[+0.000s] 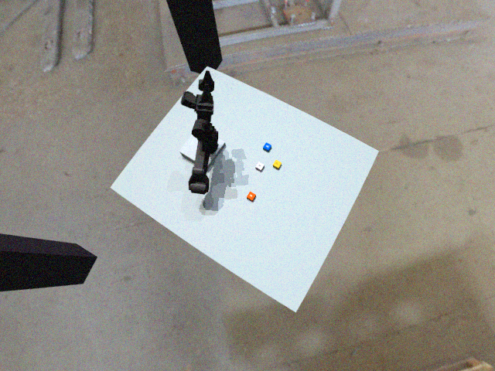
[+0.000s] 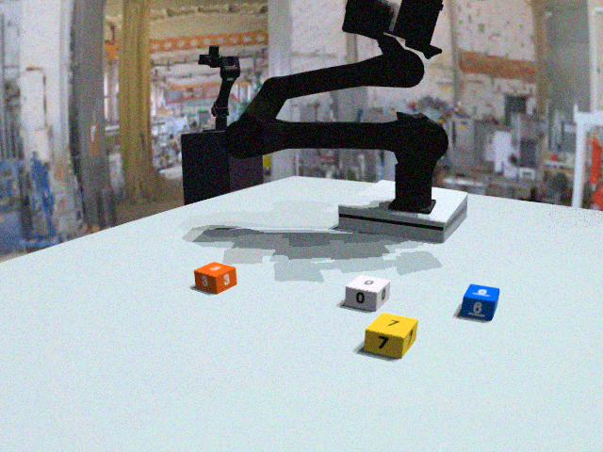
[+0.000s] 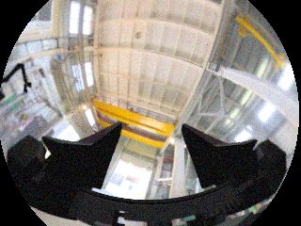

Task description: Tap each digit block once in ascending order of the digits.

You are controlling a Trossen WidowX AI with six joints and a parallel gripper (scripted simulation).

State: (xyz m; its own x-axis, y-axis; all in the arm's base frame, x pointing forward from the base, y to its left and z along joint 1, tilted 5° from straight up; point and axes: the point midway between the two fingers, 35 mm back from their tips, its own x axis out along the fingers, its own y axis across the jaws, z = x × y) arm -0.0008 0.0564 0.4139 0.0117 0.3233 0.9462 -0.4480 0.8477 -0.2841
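Now: gripper tip 23 cm short of the white block, 6 cm to the left of it and 47 cm above it. The rest, counted from my gripper tip: blue block: 22 cm ahead, 5 cm to the left, 47 cm below; then orange block: 26 cm ahead, 22 cm to the right, 47 cm below; then yellow block: 31 cm ahead, 2 cm to the right, 47 cm below.
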